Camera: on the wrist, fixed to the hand. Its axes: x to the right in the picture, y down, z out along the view.
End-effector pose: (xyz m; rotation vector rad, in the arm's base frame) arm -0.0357 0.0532 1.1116 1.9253 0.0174 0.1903
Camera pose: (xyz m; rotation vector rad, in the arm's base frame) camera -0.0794 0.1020 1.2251 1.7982 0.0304 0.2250
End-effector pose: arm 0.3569 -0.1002 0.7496 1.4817 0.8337 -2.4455
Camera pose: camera 0.4756 -0.1313 0.7037 1.4899 0.9727 -2.3247
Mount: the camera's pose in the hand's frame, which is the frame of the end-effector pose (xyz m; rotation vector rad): -0.0239 0.0918 -0.0904 -0.1237 0.0395 0.0009
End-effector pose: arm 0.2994 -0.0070 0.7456 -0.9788 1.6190 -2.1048
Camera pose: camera 0.2408 0.0444 0.6403 -0.9796 1.7871 -2.0565
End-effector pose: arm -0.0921 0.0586 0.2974 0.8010 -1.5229 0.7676
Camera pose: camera -0.1182 0.1857 0.2794 0.6895 -1.5199 0.6791
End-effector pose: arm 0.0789 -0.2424 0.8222 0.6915 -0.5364 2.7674
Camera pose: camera 0.0342 -0.2922 0.7095 0.6075 -0.6928 2.7150
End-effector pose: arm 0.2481 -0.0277 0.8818 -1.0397 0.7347 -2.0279
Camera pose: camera 0.2130 -0.0467 0.7570 -1.0710 0.8907 -2.0284
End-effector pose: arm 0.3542 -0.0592 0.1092 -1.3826 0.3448 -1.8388
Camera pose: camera 0.3142 -0.1227 0.0018 -1.4300 0.4866 -1.8728
